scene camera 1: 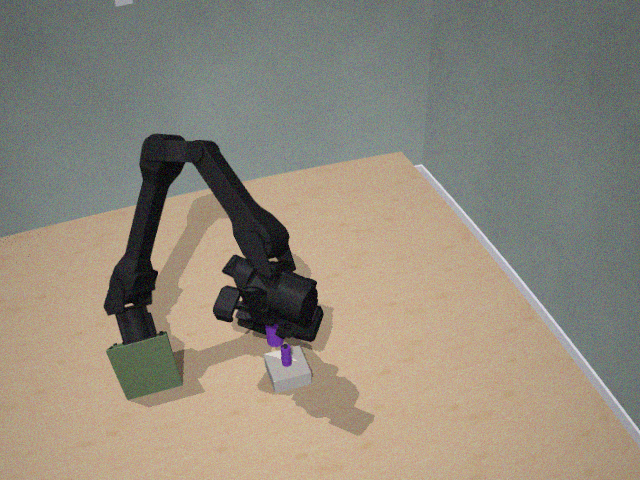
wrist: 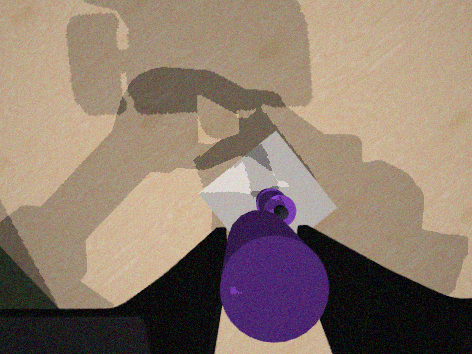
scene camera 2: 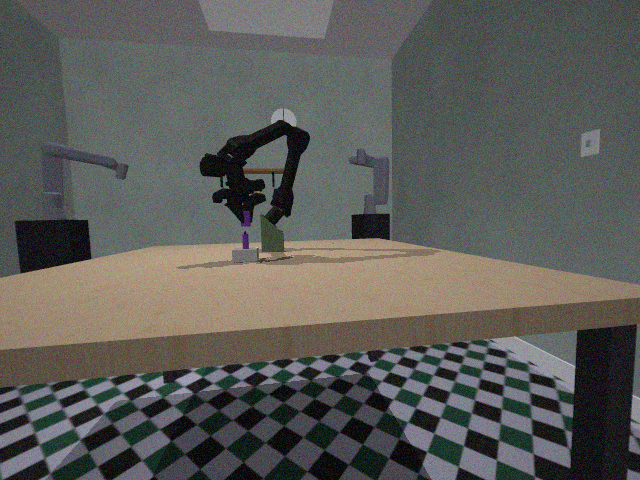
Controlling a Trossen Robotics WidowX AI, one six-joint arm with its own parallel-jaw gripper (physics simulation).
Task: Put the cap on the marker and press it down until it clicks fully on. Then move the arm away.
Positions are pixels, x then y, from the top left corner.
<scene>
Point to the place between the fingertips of the gripper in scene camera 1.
276,334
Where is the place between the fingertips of the gripper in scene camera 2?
246,222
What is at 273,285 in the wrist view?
A purple cap.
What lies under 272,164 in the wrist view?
A pale grey block.
</scene>
